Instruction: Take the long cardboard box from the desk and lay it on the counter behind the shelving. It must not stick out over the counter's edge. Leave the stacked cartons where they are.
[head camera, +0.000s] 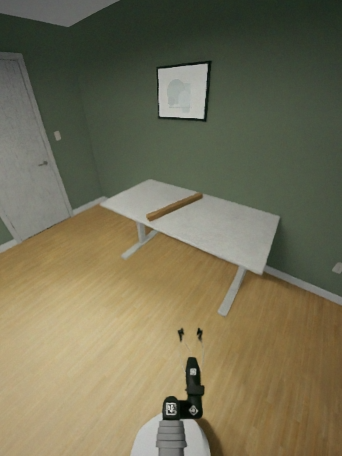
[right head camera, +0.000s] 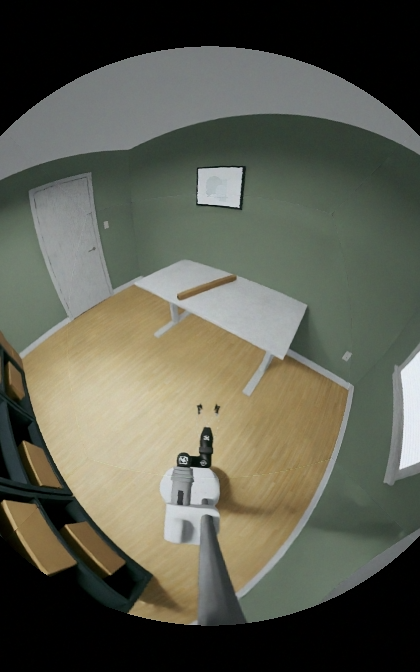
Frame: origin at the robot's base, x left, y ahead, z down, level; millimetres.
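Where they show: hand, its tool point: (head camera: 190, 331) (right head camera: 207, 406).
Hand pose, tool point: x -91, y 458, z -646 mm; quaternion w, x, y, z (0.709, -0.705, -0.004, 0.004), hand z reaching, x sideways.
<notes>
Things, the pixels of their top centre, and the offset from my tool point. "pt": a spot on its surface instead. Level surfaces: height alone.
- long cardboard box, a spot on its surface: (right head camera: 207, 287) (head camera: 176, 207) pt dx +48, dy +1032, dz -74 mm
- white desk, height of its surface: dz -47 mm
- window, a spot on its surface: (right head camera: 412, 415) pt dx -1174, dy -310, dz -261 mm
The long cardboard box (head camera: 175, 207) (right head camera: 207, 287) is a narrow brown bar that lies flat across the left half of the white desk (head camera: 230, 230) (right head camera: 250, 317), running from the near edge to the far edge. My gripper (head camera: 190, 333) (right head camera: 208, 409) is open and empty over the floor, on the near side of the desk and well apart from the box. Stacked cartons (right head camera: 40, 465) (right head camera: 94, 547) stand in the dark shelving (right head camera: 142, 582) at the lower left of the right head camera view. The counter does not show in either view.
The desk's legs (head camera: 232, 292) (right head camera: 258, 375) stand on feet that reach out over the floor. A green wall with a framed picture (head camera: 183, 91) (right head camera: 220, 187) is behind the desk. A white door (head camera: 30, 150) (right head camera: 72, 245) is at the left; a window (right head camera: 412, 415) is at the right.
</notes>
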